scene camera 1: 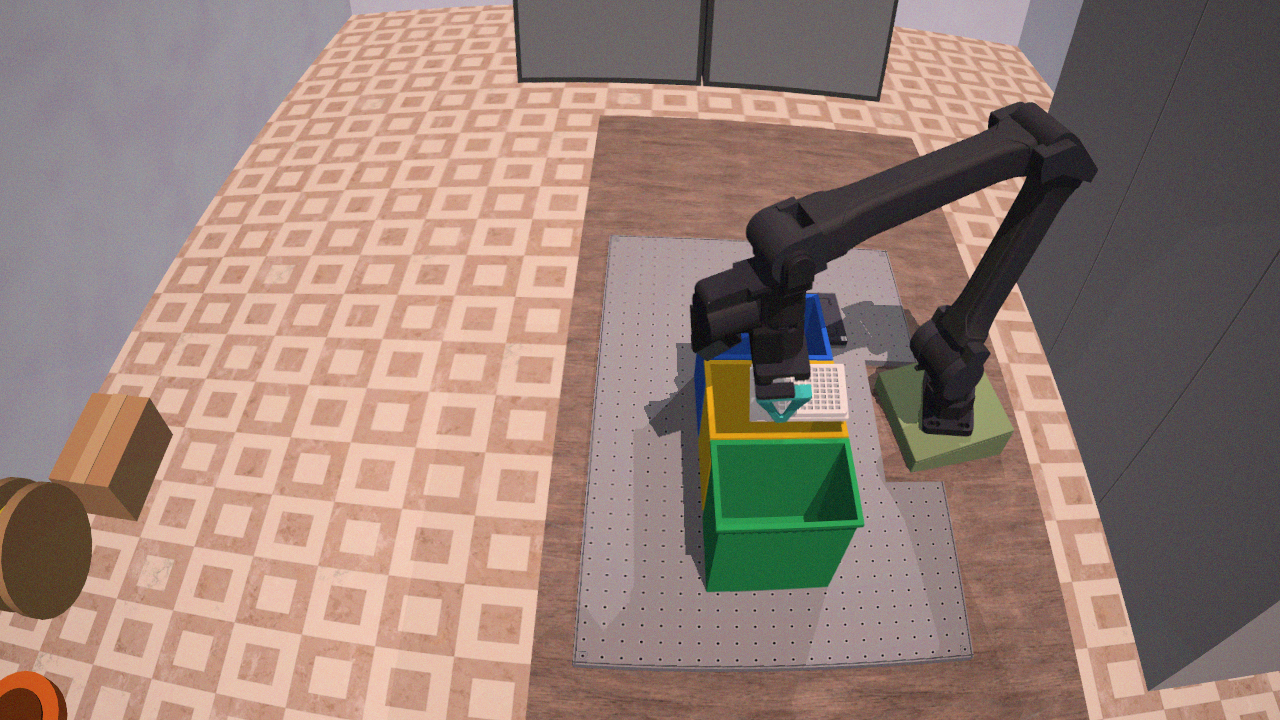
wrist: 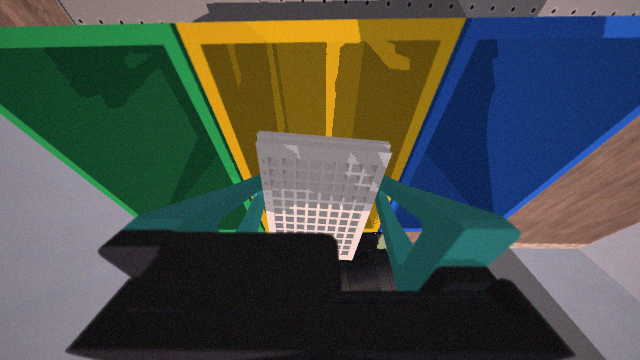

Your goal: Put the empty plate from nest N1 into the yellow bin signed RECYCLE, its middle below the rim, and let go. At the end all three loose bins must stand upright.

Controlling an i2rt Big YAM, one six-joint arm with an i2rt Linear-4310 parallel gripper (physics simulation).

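Places are measured from the arm's base along level axes (x left, y up, z ahead), in millimetres.
Pixels of known places: gripper, between the fingertips: (scene camera 1: 777,395) (wrist: 320,180); arm's base, origin of its link: (scene camera 1: 947,404).
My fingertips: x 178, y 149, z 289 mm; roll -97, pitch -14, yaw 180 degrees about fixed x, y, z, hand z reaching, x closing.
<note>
For each thing: its top centre in the pictures, then the offset to it from my fingertips. Level surfaces: height alone.
- white gridded plate, centre of its top: (wrist: 317,226) (scene camera 1: 800,384) dx -4, dy +25, dz -26 mm
- yellow bin, centre of its top: (wrist: 321,174) (scene camera 1: 775,397) dx -1, dy -6, dz +1 mm
- green bin, centre of its top: (wrist: 159,175) (scene camera 1: 787,482) dx +128, dy -6, dz -32 mm
- blue bin, centre of its top: (wrist: 485,172) (scene camera 1: 764,324) dx -129, dy -6, dz +34 mm
- grey perforated board, height of its surface: dy -186 mm
- dark device, centre of its top: (scene camera 1: 797,314) dx -338, dy -171, dz -17 mm
The white gridded plate (scene camera 1: 827,391) (wrist: 320,185) is held by its two long sides between the teal fingers of my gripper (scene camera 1: 782,407) (wrist: 320,180), which is shut on it. The plate lies roughly level above the yellow bin (scene camera 1: 778,436) (wrist: 270,31); in the scene view it covers the right part of the opening. The yellow bin stands upright between the green bin (scene camera 1: 783,559) (wrist: 30,37) and the blue bin (scene camera 1: 817,326) (wrist: 540,27), which also stand upright. The sign RECYCLE is not readable in either view. Nest N1 cannot be made out.
The bins stand close side by side on a grey perforated board (scene camera 1: 644,573). A dark device (scene camera 1: 834,317) lies beside the blue bin, partly hidden by the arm. The arm's base stands on a green block (scene camera 1: 913,443) right of the board. A cardboard box (scene camera 1: 111,447) stands far left.
</note>
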